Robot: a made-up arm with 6 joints.
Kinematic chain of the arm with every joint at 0, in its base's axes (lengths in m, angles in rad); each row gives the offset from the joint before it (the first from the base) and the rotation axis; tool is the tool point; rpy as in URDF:
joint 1: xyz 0 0 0.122 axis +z
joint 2: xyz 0 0 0 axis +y
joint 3: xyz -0.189 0 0.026 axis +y
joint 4: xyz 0.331 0 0.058 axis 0.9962 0 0.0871
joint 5: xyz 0 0 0 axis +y
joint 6: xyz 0.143 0 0.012 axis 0.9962 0 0.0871
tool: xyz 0 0 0 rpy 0 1.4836 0
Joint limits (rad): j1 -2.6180..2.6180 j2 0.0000..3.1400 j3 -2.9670..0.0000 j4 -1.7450..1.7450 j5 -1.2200..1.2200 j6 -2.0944..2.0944
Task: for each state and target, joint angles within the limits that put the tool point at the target. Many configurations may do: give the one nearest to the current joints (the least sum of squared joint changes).
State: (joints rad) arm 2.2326 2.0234 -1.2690 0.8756 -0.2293 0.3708
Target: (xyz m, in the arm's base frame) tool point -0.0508 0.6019 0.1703
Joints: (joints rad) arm 1.7058 2.2236 -1.8366 0.8501 -0.2922 0.3708
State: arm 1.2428 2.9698 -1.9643 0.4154 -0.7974 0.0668
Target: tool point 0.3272 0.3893 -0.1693
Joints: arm 0.9825 2.9292 -1.7702 0.5054 -0.9447 0.0668
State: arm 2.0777 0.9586 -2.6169 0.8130 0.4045 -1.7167
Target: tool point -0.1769 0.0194 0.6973
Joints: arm 2.5409 1.2275 -2.3169 0.9449 0.8034 -1.7167
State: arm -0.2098 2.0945 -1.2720 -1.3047 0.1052 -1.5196
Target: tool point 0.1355 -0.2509 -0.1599
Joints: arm -0.8322 2.1075 -0.7841 -1.2679 0.5220 -1.5196
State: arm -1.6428 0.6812 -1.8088 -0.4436 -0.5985 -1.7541
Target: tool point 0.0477 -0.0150 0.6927
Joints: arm -1.6294 0.6641 -1.5871 -0.5513 -0.7048 -1.7541
